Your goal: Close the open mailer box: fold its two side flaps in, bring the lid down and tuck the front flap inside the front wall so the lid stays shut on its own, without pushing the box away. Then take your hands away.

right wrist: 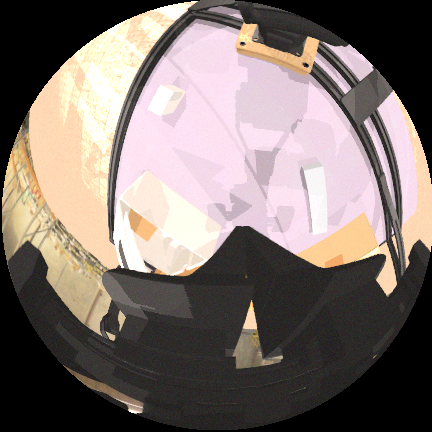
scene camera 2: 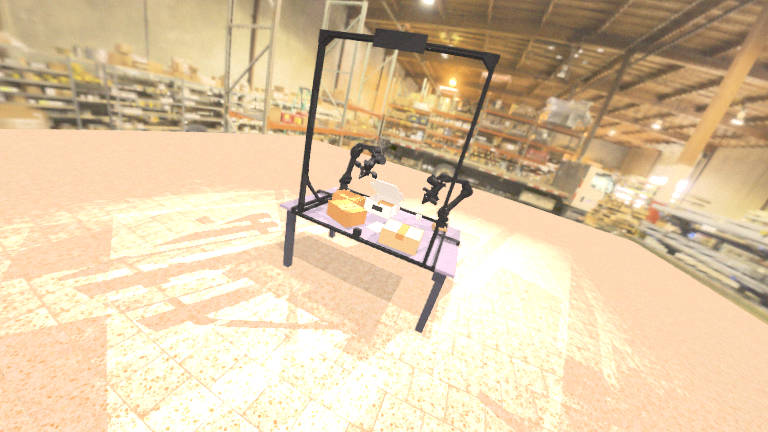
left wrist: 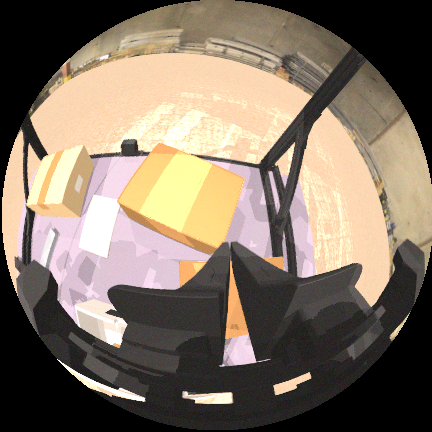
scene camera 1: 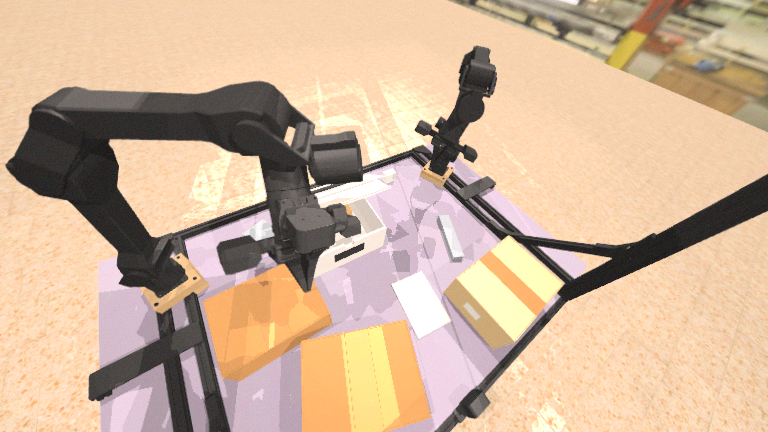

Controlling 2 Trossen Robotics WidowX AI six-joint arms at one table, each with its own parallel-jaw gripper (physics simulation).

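Pixels of known places: left gripper, fingertip midpoint: (scene camera 2: 358,178) (left wrist: 228,247) (scene camera 1: 306,291); right gripper, fingertip midpoint: (right wrist: 241,232) (scene camera 2: 421,204) (scene camera 1: 430,167); left arm's base, link origin: (scene camera 2: 343,189) (scene camera 1: 168,279); right arm's base, link origin: (right wrist: 280,34) (scene camera 1: 438,168).
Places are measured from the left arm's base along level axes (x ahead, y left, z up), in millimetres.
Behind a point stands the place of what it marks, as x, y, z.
The white mailer box (scene camera 1: 373,241) @[409, -288, 9] (scene camera 2: 390,210) @[441, -297, 30] (left wrist: 90,318) @[457, -255, -8] (right wrist: 175,200) @[486, -186, -26] stands open with a brown item inside. Its lid (scene camera 1: 357,189) @[388, -239, 200] (scene camera 2: 387,190) @[382, -147, 134] is raised at the back, away from the front wall. I cannot make out the side flaps clearly; my left arm hides the box's left part in scene camera 1. My left gripper (scene camera 1: 307,290) @[165, -343, 219] (left wrist: 228,247) @[165, -343, 219] is shut and empty, in the air over a brown carton left of the box. My right gripper (right wrist: 241,232) @[656, -285, 136] is shut and empty, raised to the right of the box; its fingertips do not show clearly in scene camera 1.
Two brown cartons (scene camera 1: 241,333) @[50, -249, 46] (scene camera 1: 327,381) @[104, -435, 53] and a pale taped carton (scene camera 1: 496,290) @[487, -613, 54] (left wrist: 72,182) @[431, -584, 30] stand in front. A white card (scene camera 1: 421,306) @[371, -495, -42] (left wrist: 100,227) @[370, -473, -42], a light bar (scene camera 1: 450,236) @[614, -444, -29] (right wrist: 316,200) @[628, -429, -29] and a small white block (scene camera 1: 389,175) @[675, -138, -9] (right wrist: 165,100) @[689, -140, -7] lie around. Black frame rails edge the table.
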